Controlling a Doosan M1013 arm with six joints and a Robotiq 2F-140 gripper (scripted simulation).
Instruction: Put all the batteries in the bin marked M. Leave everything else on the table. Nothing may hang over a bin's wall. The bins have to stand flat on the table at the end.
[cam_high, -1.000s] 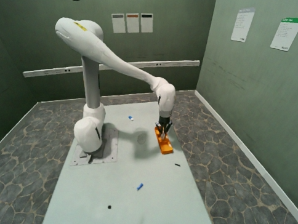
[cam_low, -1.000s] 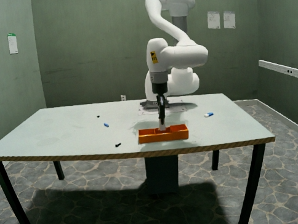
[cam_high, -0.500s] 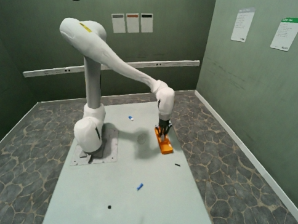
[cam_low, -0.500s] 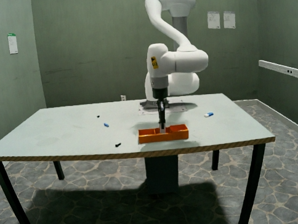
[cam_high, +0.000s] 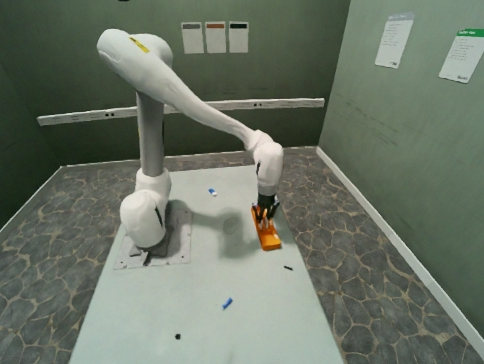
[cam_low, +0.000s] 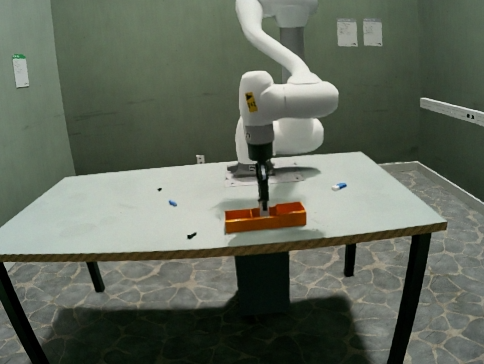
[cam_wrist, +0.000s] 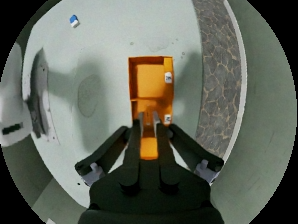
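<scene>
The orange bin is 3 cm below my hand and 1 cm ahead of it. Round my hand: black dot-like piece: 47 cm to the right, 35 cm behind, 5 cm below; then white object: 28 cm to the left, 28 cm behind, 4 cm below.
</scene>
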